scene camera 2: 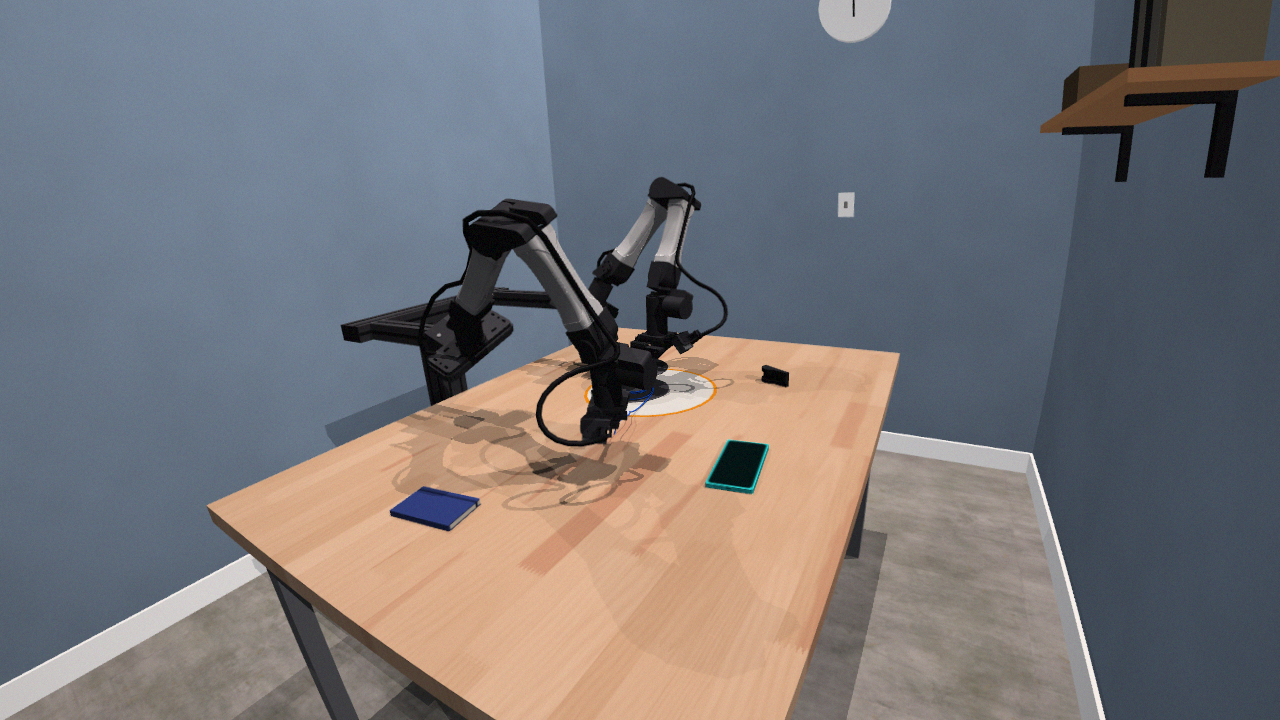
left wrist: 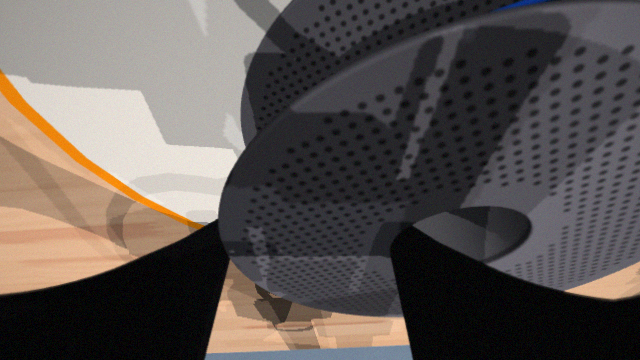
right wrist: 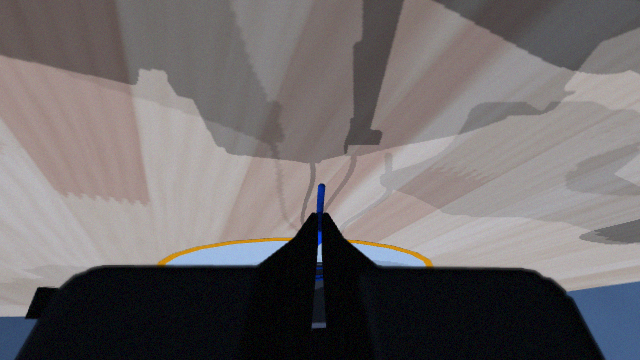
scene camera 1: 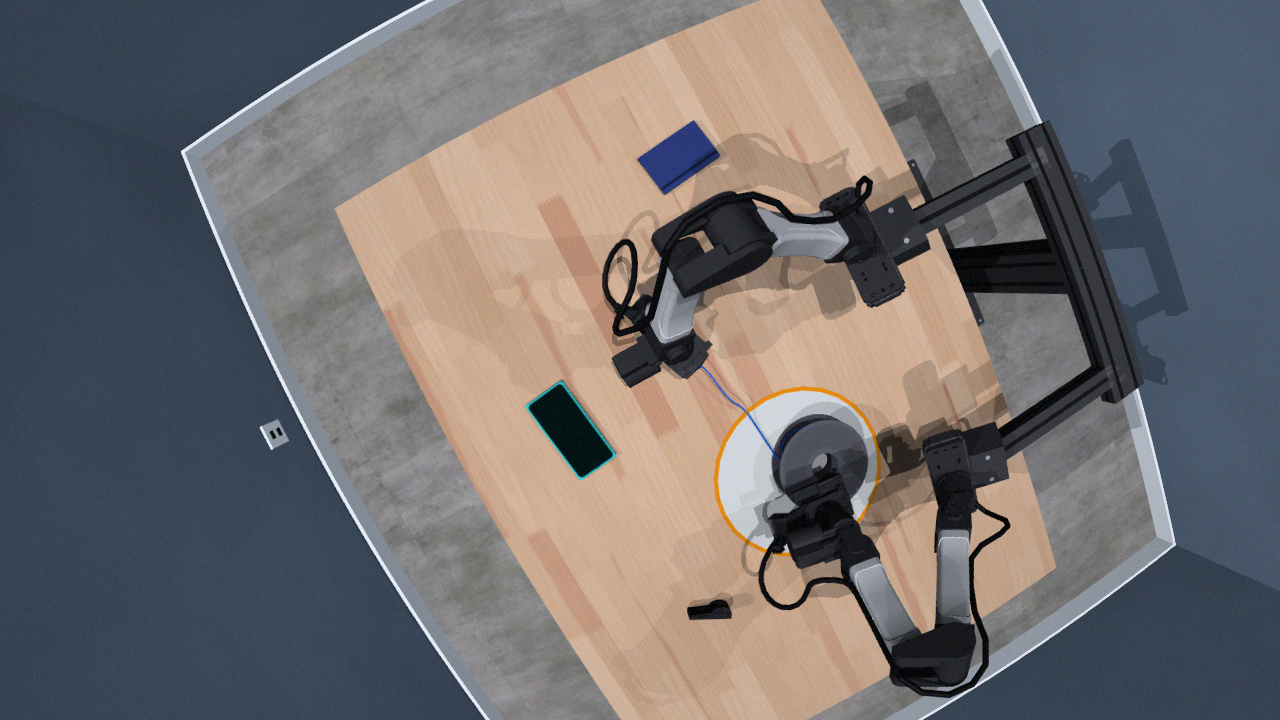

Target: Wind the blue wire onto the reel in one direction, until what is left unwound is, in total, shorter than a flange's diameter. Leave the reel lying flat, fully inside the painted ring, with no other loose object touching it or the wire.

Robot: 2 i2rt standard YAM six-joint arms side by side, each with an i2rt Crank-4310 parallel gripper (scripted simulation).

Labels:
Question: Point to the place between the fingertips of my right gripper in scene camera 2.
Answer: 616,427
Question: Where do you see a dark grey reel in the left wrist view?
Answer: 527,112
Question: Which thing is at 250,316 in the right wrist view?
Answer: My right gripper.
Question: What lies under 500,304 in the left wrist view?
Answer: My left gripper.

